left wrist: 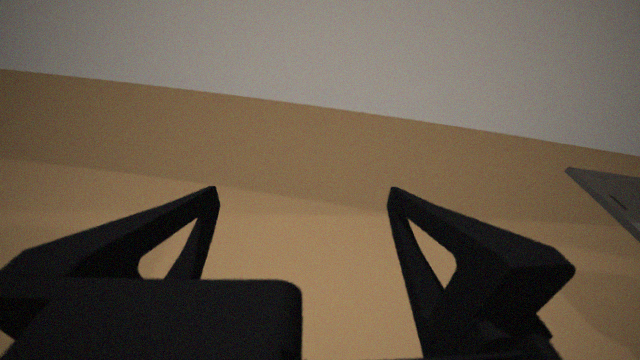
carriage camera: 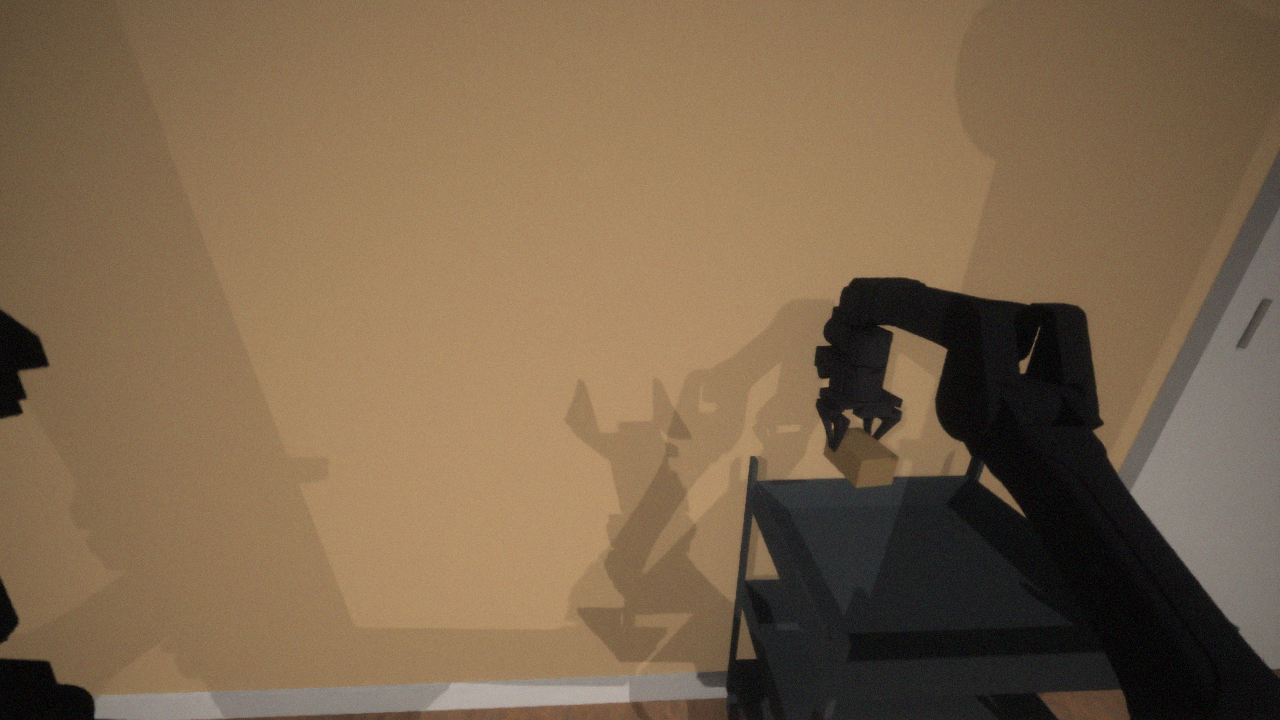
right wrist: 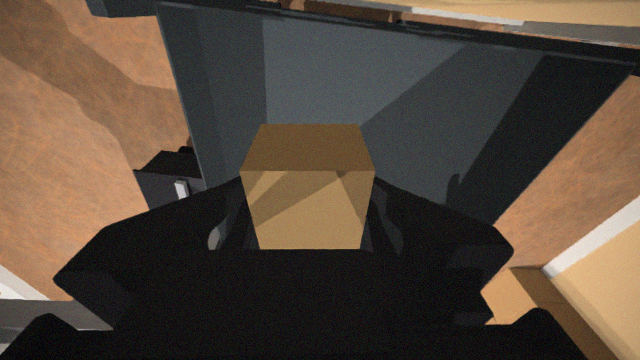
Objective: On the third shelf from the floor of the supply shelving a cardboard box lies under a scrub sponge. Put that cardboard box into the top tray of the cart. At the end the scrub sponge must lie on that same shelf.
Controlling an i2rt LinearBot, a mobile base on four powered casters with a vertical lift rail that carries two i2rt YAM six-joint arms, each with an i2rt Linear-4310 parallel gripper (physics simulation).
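Frame: origin at the left arm's base, x back, y right, z up, level; metres.
Seen in the pictures: left gripper, fingertip midpoint: (left wrist: 304,195); right gripper, fingertip midpoint: (carriage camera: 850,448) (right wrist: 309,178).
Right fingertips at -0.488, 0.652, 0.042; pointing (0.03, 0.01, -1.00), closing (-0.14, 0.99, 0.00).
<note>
A point is followed by its place in that frame, as x, y, z.
My right gripper (carriage camera: 859,437) {-0.488, 0.652, 0.042} (right wrist: 309,178) {-0.488, 0.652, 0.042} is shut on the cardboard box (carriage camera: 864,461) {-0.419, 0.637, 0.065} (right wrist: 309,210) {-0.488, 0.652, 0.067}, a small tan block, and holds it above the cart's top tray. The dark blue-grey cart (carriage camera: 930,644) {-0.293, 0.704, -0.143} (right wrist: 187,100) {-0.473, 0.526, -0.084} stands at the lower right in the carriage view, and its tray spreads beneath the box in the right wrist view. My left gripper (left wrist: 304,195) {-0.045, -0.009, 0.437} is open, with bare wall showing between its fingertips; part of the left arm shows at the left edge of the carriage view. The scrub sponge and the supply shelving's third shelf cannot be made out.
A tan wall (carriage camera: 537,223) {-0.565, 0.136, 0.403} (left wrist: 300,150) {-0.550, -0.069, 1.184} rises behind the cart. A white door or cabinet front (carriage camera: 1208,501) {-0.648, 1.539, -0.189} with a handle stands at the right. The robot's dark base (right wrist: 162,177) {0.011, 0.167, -0.507} shows beside the cart at the left of the right wrist view. A lower cart shelf shows under the tray.
</note>
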